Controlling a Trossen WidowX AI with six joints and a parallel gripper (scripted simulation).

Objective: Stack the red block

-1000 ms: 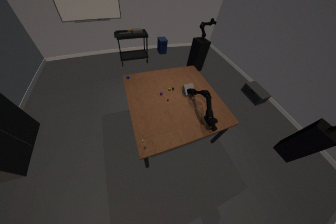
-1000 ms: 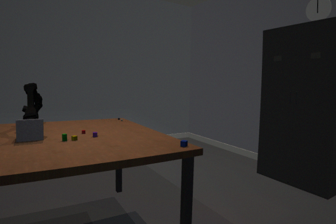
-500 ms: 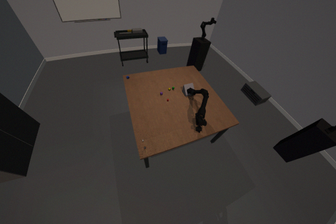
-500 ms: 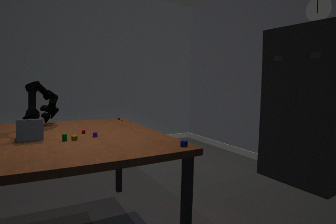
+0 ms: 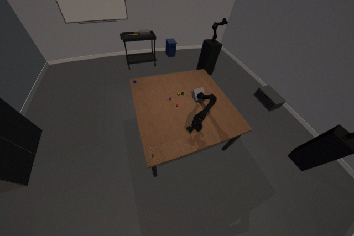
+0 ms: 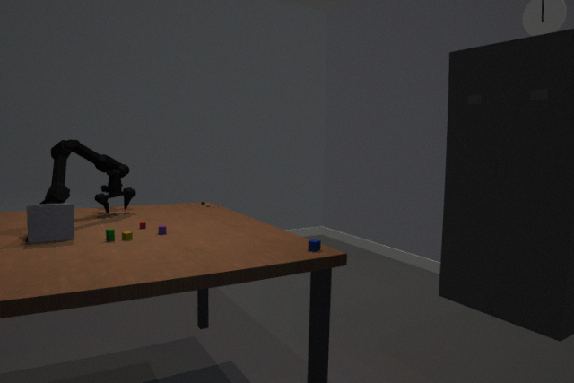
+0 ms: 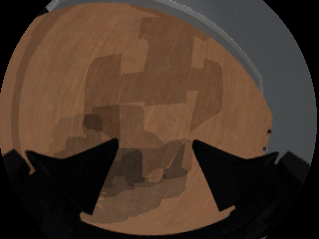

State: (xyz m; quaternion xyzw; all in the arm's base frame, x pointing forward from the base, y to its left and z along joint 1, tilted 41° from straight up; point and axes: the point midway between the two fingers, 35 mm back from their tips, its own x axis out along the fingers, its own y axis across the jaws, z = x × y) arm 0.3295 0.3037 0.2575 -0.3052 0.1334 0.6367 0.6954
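Right now my gripper tip is 410 mm to the left of the red block. Round my gripper tip: blue block (1050 mm to the right, 380 mm ahead, 10 mm above); yellow block (580 mm to the right, 110 mm behind); purple block (550 mm to the right, 40 mm ahead, 10 mm above).
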